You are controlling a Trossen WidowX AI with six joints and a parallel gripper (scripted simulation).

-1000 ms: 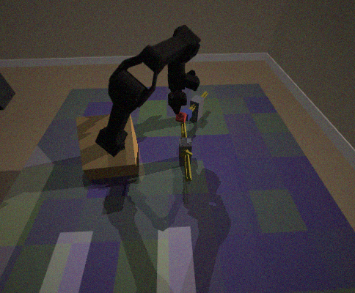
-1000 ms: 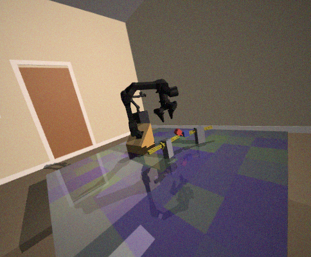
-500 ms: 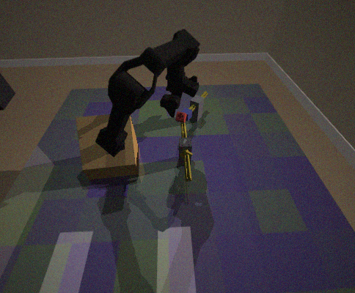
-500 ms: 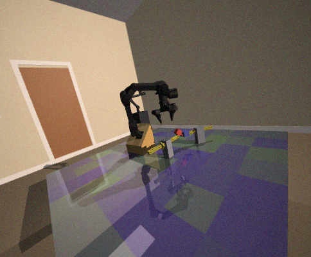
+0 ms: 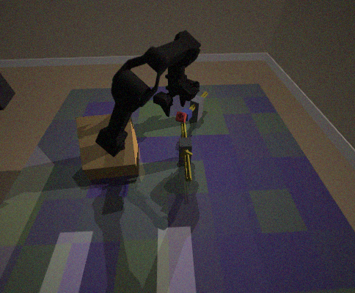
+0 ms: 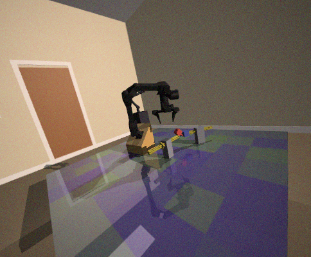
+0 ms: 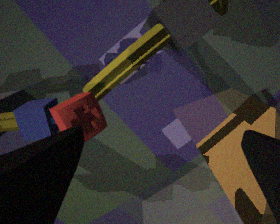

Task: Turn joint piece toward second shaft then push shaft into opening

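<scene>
Now: gripper tip 10 cm above the dark red joint piece, 7 cm to the right of it and 4 cm short of it.
</scene>
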